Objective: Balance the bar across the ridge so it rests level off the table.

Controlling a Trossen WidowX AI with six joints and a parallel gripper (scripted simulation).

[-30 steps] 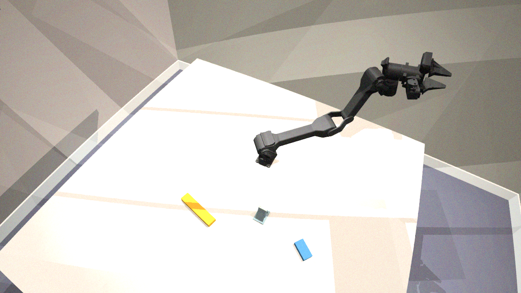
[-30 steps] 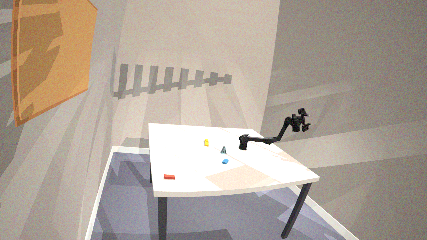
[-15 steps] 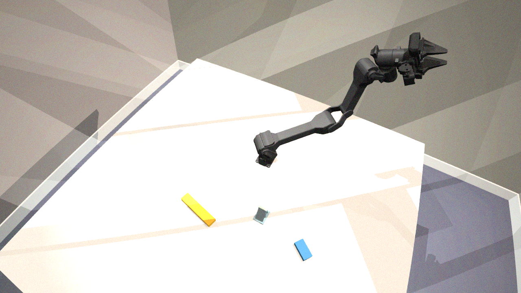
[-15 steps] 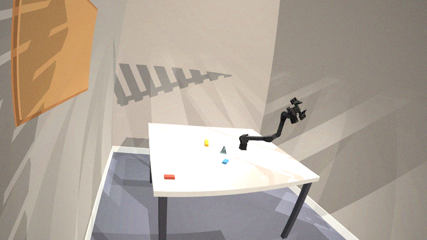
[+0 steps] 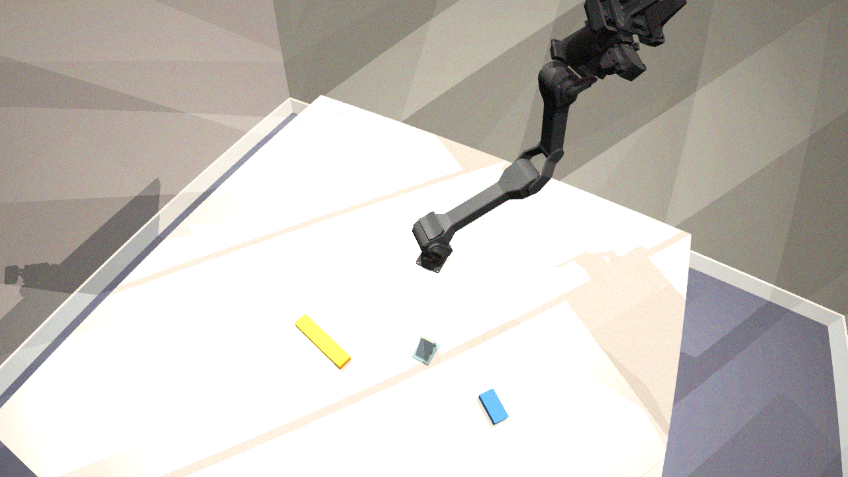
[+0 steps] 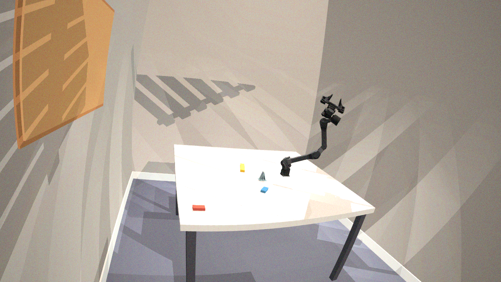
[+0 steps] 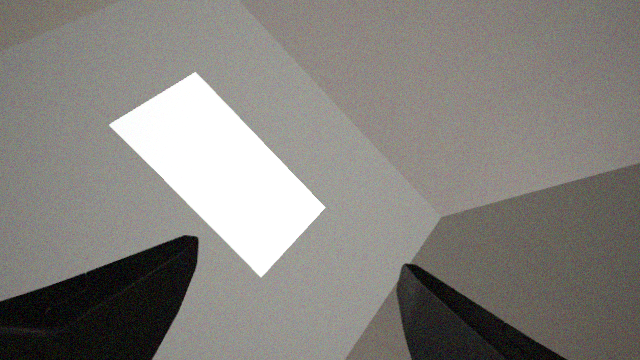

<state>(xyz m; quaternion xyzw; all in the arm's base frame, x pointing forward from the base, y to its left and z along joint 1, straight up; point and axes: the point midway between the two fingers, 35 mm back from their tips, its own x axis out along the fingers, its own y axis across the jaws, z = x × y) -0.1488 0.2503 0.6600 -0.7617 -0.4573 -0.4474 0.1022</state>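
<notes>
My gripper tip is 460 mm short of the yellow bar, 390 mm to the left of it and 680 mm above it. The rest, counted from my gripper tip: blue block: 420 mm ahead, 680 mm below; red block: 880 mm ahead, 230 mm to the left, 680 mm below.
</notes>
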